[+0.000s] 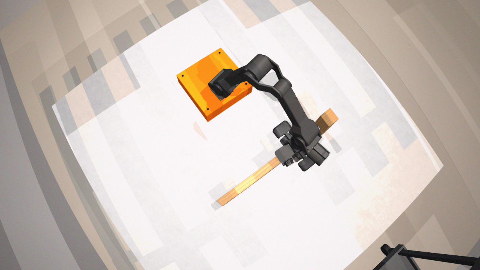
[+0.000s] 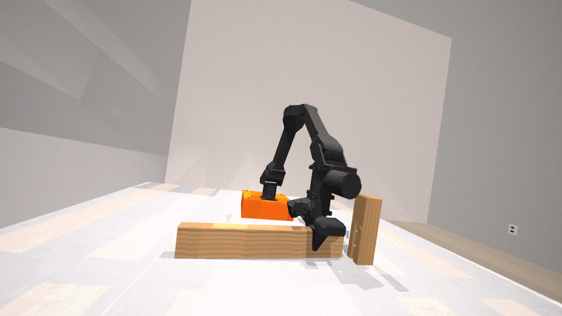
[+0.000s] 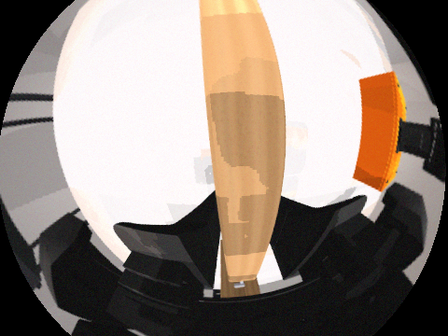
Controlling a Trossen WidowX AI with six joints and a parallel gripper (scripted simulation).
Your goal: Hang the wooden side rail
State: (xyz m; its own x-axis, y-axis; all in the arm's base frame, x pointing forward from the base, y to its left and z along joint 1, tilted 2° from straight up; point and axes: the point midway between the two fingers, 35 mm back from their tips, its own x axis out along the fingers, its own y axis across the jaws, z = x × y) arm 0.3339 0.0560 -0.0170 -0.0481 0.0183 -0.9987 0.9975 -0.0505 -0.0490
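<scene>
Right now the headboard post is 14 cm to the left of my gripper tip, 6 cm above it and 1 cm ahead of it.
</scene>
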